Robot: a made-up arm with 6 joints. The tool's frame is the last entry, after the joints.
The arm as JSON. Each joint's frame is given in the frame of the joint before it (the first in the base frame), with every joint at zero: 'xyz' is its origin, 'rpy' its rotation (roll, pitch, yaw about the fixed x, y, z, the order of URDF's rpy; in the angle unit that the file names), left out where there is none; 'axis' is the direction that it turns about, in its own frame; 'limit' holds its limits. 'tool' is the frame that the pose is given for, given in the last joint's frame.
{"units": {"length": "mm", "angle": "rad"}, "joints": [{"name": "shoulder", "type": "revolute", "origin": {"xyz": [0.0, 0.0, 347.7]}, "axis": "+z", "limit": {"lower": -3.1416, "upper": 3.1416}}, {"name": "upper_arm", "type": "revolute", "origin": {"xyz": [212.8, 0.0, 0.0]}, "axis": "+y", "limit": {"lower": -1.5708, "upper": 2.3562}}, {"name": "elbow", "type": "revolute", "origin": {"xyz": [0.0, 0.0, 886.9]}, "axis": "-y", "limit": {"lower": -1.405, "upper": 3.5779}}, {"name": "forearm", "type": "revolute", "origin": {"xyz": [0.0, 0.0, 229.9]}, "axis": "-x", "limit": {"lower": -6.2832, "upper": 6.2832}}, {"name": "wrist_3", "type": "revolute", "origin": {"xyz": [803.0, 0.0, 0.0]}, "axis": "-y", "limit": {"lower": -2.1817, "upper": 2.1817}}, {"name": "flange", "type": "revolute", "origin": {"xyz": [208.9, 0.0, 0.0]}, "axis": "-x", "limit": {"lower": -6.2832, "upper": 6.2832}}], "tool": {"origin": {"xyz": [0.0, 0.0, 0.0]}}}
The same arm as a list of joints. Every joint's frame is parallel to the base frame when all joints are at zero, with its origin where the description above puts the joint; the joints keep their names.
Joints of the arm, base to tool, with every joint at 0 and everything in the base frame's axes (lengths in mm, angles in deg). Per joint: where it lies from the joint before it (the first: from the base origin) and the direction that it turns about. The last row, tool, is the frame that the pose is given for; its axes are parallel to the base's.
shoulder: offset 0 0 347.7 axis +z
upper_arm: offset 212.8 0 0 axis +y
elbow: offset 0 0 886.9 axis -y
forearm: offset 0 0 229.9 axis -x
wrist_3: offset 803 0 0 axis -y
flange: offset 208.9 0 0 axis -x
tool: offset 0 0 0
Joint limits (deg, base to tool): -180..180 -90..135 -80.5..205 -360..360 -125..125 -360..360

